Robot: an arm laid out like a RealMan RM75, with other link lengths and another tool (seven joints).
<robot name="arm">
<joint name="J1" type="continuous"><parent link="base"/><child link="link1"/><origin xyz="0 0 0.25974" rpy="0 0 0"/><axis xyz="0 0 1"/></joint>
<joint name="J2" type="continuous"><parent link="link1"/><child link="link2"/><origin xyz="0 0 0" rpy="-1.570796 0 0"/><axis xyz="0 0 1"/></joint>
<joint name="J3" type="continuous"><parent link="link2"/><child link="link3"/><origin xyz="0 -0.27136 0" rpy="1.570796 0 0"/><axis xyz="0 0 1"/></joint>
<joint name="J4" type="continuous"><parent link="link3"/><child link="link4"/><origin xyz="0 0 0" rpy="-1.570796 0 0"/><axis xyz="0 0 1"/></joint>
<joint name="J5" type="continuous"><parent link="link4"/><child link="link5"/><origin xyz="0 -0.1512 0" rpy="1.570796 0 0"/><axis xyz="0 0 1"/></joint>
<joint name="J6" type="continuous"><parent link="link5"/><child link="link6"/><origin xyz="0 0 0" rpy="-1.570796 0 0"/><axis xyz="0 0 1"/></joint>
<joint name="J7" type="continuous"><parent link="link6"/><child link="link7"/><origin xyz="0 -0.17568 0" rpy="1.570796 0 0"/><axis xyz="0 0 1"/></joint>
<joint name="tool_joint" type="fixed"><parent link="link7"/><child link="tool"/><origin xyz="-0.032 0.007 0.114" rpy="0.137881 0 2.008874"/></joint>
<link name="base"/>
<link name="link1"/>
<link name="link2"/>
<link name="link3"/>
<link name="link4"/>
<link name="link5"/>
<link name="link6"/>
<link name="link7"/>
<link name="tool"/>
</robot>
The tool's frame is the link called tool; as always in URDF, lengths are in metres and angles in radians. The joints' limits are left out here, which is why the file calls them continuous.
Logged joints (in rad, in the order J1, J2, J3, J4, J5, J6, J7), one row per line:
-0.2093 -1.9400 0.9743 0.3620 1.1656 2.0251 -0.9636
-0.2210 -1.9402 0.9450 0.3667 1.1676 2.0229 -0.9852
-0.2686 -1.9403 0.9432 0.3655 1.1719 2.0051 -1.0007
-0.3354 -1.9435 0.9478 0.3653 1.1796 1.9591 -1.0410
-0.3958 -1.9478 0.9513 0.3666 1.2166 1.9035 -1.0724
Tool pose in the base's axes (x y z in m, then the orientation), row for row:
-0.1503 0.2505 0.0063 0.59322 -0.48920 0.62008 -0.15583
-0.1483 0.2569 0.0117 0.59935 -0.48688 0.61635 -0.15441
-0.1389 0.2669 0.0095 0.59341 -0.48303 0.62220 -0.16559
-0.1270 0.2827 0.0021 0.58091 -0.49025 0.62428 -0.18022
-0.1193 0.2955 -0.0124 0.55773 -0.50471 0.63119 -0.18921
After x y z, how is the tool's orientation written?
As a quaternion, w x y z.
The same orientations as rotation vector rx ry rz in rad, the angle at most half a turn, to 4 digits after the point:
-1.1372 1.4415 -0.3623
-1.1290 1.4292 -0.3581
-1.1228 1.4463 -0.3849
-1.1455 1.4587 -0.4211
-1.1908 1.4892 -0.4464

